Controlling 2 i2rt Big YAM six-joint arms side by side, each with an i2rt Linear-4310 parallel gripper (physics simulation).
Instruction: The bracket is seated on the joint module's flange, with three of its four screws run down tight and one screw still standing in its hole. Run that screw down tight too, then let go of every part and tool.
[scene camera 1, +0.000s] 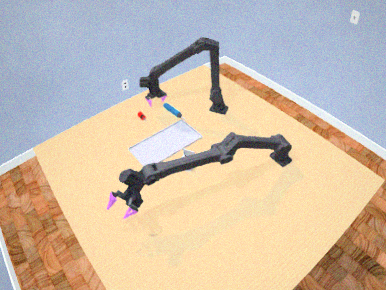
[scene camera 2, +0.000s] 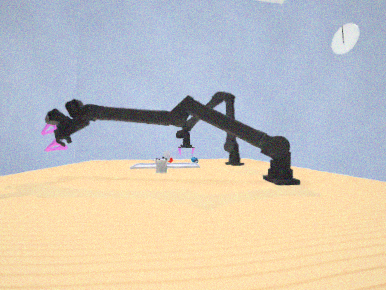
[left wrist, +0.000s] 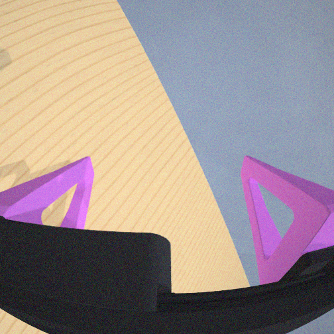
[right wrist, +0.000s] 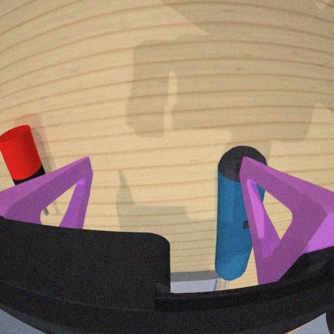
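Seen in the pictures: left gripper, between the fingertips: (scene camera 1: 115, 214) (scene camera 2: 43, 142); right gripper, between the fingertips: (scene camera 1: 156, 104) (scene camera 2: 186, 156); left arm's base, origin of its link: (scene camera 1: 280, 158) (scene camera 2: 280, 181); right arm's base, origin of its link: (scene camera 1: 218, 109) (scene camera 2: 234, 164).
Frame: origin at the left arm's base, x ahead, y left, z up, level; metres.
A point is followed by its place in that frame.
The pale joint module (scene camera 2: 161, 166) {x 0.467, y -0.261, z 0.033 m} stands at the near side of the tray, with small dark spots on top; screw heights are too small to tell. In scene camera 1 a pale corner of the bracket (scene camera 1: 188, 153) {x 0.448, y -0.306, z 0.087 m} shows behind the left arm. A blue screwdriver (scene camera 1: 172, 110) {x 0.275, y -0.745, z 0.036 m} (scene camera 2: 194, 159) {x 0.269, y -0.703, z 0.032 m} (right wrist: 232, 220) lies on the table. My right gripper (scene camera 1: 157, 103) {x 0.329, y -0.864, z 0.047 m} (scene camera 2: 186, 152) {x 0.329, y -0.864, z 0.047 m} (right wrist: 165, 165) is open above it; in the right wrist view its right finger overlaps the handle's right edge. My left gripper (scene camera 1: 116, 213) {x 0.969, y -0.148, z 0.154 m} (scene camera 2: 44, 142) {x 0.969, y -0.148, z 0.154 m} (left wrist: 167, 164) is open and empty, high up, far from the module.
A red-and-black-handled tool (scene camera 1: 141, 115) {x 0.468, y -0.839, z 0.034 m} (scene camera 2: 170, 160) {x 0.459, y -0.809, z 0.018 m} (right wrist: 21, 155) lies left of the blue screwdriver. The shallow pale tray (scene camera 1: 165, 142) {x 0.465, y -0.539, z 0.004 m} lies between the tools and the module. The left arm (scene camera 1: 192, 160) {x 0.559, y -0.099, z 0.287 m} stretches across in front of the tray and partly hides the module.
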